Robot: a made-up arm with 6 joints.
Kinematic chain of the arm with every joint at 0, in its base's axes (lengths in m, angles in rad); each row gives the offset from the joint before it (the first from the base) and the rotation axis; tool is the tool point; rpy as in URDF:
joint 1: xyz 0 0.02 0.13 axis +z
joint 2: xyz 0 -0.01 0 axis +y
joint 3: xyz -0.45 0 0.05 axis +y
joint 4: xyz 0.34 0.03 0.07 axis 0.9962 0 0.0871
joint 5: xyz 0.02 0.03 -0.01 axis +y
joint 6: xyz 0.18 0.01 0 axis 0.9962 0 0.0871
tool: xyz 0.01 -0.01 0 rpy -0.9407 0.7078 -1.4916
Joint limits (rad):
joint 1: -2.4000..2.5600
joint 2: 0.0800..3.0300
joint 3: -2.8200..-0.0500
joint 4: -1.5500..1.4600
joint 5: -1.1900..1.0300
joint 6: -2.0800..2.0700
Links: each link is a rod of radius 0.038 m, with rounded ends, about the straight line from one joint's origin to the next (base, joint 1, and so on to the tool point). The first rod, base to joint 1, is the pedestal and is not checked.
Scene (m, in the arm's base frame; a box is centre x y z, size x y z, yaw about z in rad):
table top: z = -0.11
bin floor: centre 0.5 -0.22 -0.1 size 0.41 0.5 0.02 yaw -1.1
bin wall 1: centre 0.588 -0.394 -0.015 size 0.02 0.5 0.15 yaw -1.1
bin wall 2: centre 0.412 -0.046 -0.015 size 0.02 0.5 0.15 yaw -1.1
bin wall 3: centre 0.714 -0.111 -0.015 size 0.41 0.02 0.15 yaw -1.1
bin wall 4: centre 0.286 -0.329 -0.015 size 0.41 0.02 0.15 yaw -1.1
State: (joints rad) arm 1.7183 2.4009 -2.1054 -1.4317 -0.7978 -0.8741
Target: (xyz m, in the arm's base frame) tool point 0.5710 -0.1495 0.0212
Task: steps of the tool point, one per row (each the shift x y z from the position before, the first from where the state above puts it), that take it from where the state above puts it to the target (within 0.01 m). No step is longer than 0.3 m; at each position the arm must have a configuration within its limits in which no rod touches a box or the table.
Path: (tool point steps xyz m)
1: 0.2630 0.0194 -0.0091
2: 0.2487 -0.0660 -0.0112
3: 0.2064 -0.1395 -0.0130
4: 0.1427 -0.1925 -0.0144
5: 0.0669 -0.2188 -0.0157
6: -0.0107 -0.2165 -0.0166
7: -0.0796 -0.1876 -0.0171
8: 0.0077 -0.0027 -0.0989
9: -0.0077 0.0027 -0.0991

